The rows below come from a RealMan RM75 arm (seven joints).
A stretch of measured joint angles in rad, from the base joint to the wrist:
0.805, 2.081, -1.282, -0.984, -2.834, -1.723, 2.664
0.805, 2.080, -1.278, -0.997, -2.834, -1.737, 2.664
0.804, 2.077, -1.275, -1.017, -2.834, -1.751, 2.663
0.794, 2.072, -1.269, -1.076, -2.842, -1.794, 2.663
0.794, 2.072, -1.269, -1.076, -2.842, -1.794, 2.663
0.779, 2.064, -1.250, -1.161, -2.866, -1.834, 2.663
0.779, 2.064, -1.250, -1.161, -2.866, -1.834, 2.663
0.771, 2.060, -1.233, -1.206, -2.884, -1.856, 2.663
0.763, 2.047, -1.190, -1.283, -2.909, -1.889, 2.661
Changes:
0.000, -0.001, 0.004, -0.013, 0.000, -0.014, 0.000
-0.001, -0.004, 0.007, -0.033, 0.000, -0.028, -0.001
-0.011, -0.009, 0.013, -0.092, -0.008, -0.071, -0.001
-0.011, -0.009, 0.013, -0.092, -0.008, -0.071, -0.001
-0.026, -0.017, 0.032, -0.177, -0.032, -0.111, -0.001
-0.026, -0.017, 0.032, -0.177, -0.032, -0.111, -0.001
-0.034, -0.021, 0.049, -0.222, -0.050, -0.133, -0.001
-0.042, -0.034, 0.092, -0.299, -0.075, -0.166, -0.003

